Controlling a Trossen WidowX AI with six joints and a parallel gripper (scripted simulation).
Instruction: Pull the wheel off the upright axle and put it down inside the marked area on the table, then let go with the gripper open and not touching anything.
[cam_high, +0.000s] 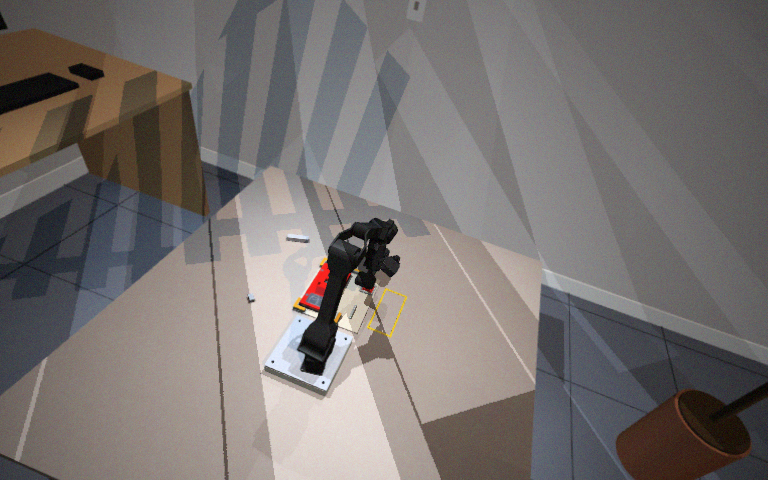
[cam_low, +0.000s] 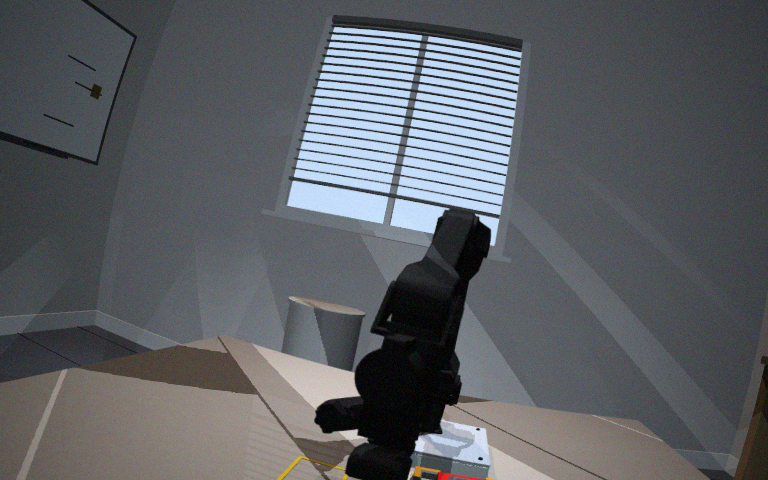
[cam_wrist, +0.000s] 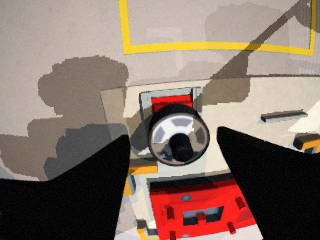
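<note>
Right now the upright post is 1 cm below my gripper tip.
</note>
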